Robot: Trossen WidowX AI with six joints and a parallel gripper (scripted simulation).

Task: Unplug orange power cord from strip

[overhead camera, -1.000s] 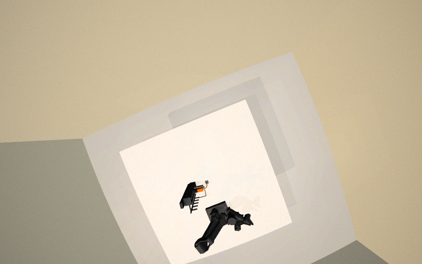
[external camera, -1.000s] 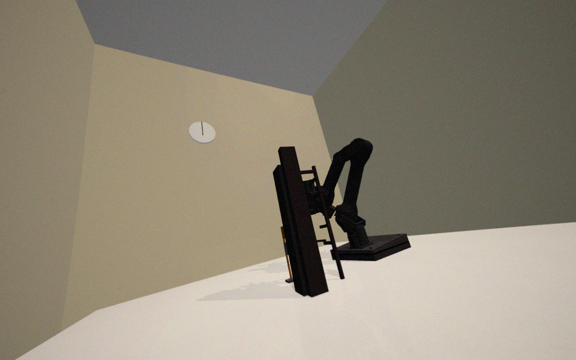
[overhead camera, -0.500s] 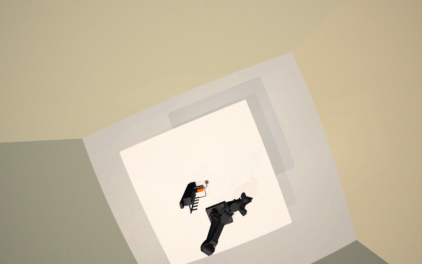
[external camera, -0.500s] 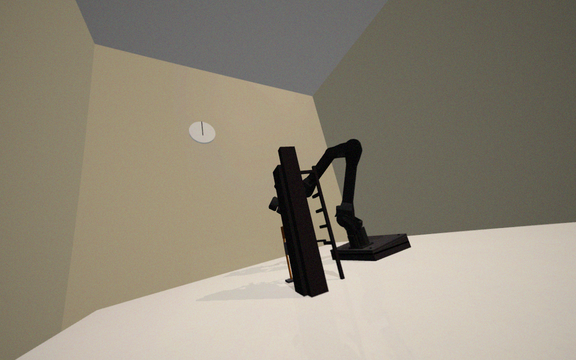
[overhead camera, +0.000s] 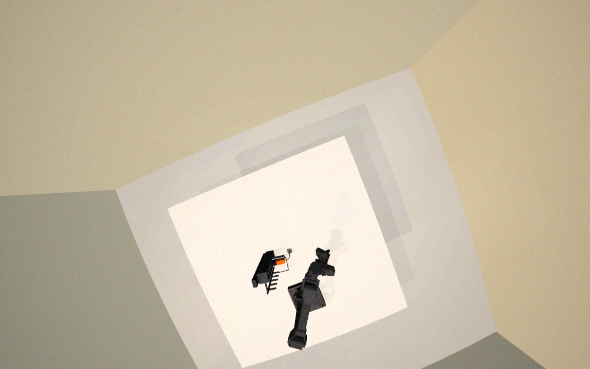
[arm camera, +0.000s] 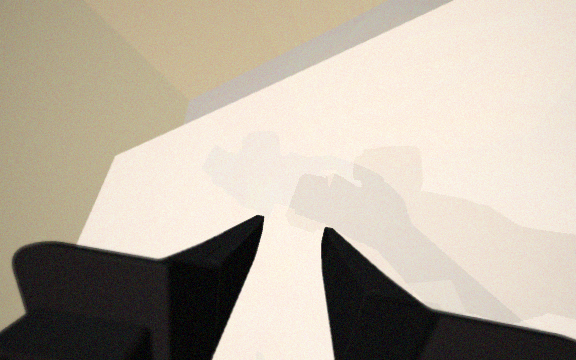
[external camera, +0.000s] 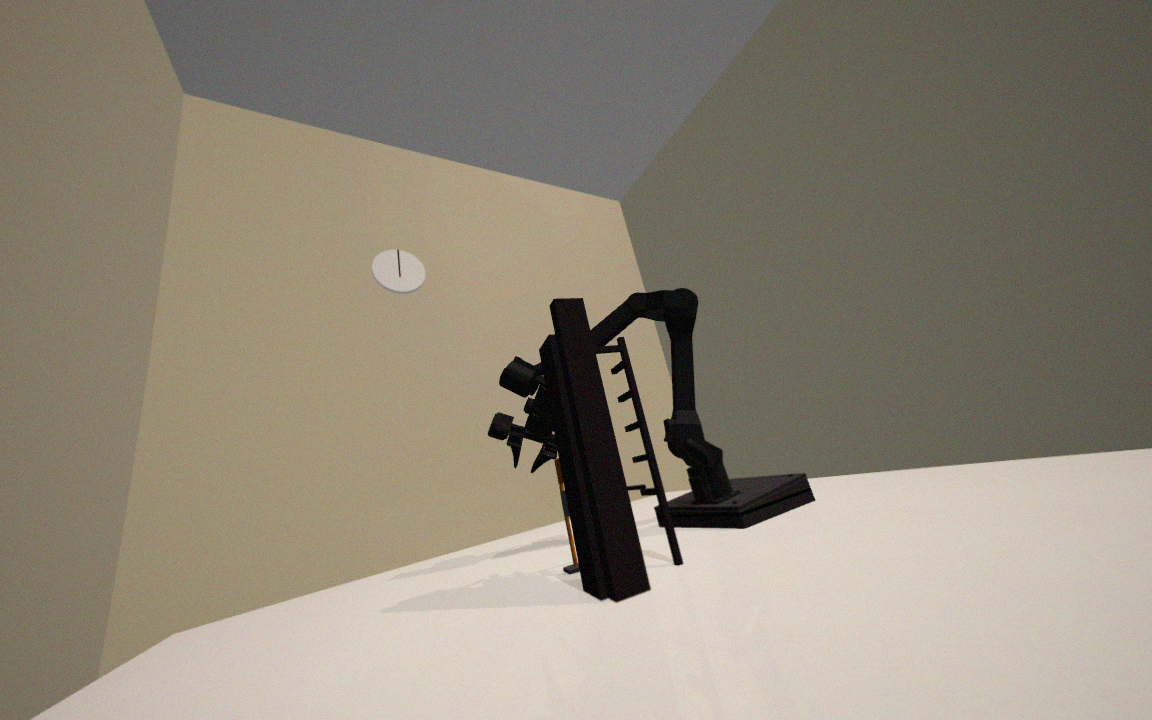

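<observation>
My gripper tip is now 5 cm short of the orange plug, 31 cm to the right of it and 2 cm above it.
</observation>
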